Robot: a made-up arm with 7 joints.
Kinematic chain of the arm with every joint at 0, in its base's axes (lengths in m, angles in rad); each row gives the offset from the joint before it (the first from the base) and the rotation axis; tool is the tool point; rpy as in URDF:
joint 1: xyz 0 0 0.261 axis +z
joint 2: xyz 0 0 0 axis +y
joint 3: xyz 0 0 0.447 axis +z
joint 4: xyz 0.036 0 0 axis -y
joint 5: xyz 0.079 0 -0.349 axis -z
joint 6: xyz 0 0 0 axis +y
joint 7: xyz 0.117 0 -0.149 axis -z
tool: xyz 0 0 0 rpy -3.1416 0 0
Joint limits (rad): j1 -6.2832..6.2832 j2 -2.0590..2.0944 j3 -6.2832..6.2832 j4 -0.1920..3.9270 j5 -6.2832..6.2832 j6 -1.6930..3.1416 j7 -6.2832..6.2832
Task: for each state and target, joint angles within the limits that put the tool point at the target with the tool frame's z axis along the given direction. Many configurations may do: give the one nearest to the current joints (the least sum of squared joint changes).
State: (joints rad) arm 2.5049 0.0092 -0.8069 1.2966 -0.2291 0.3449 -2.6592
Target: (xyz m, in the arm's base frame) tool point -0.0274 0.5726 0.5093 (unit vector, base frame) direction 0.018 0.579 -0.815
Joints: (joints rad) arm 2.4008 0.0869 -0.8051 1.0022 0.0551 0.3255 -2.6592
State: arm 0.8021 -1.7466 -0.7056 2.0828 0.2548 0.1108 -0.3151
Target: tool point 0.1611 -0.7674 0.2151 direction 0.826 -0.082 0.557
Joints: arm 1.0177 -2.0013 -1.2206 1.5659 0.1365 0.6002 -0.3151
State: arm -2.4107 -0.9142 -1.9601 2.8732 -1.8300 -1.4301 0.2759
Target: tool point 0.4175 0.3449 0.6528 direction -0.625 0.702 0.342
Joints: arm -2.5462 -1.1086 -2.2300 3.3942 -2.1074 -1.6592 0.2759
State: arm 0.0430 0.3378 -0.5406 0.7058 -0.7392 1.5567 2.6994
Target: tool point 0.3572 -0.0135 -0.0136 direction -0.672 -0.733 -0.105
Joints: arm 0.2890 1.0064 -0.1112 0.9430 -0.5954 1.3627 2.6994
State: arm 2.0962 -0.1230 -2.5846 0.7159 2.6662 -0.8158 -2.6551
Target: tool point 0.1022 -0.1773 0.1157 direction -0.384 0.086 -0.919
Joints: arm 2.5928 -0.7456 -3.2181 0.5154 2.5401 -0.1774 -2.6551
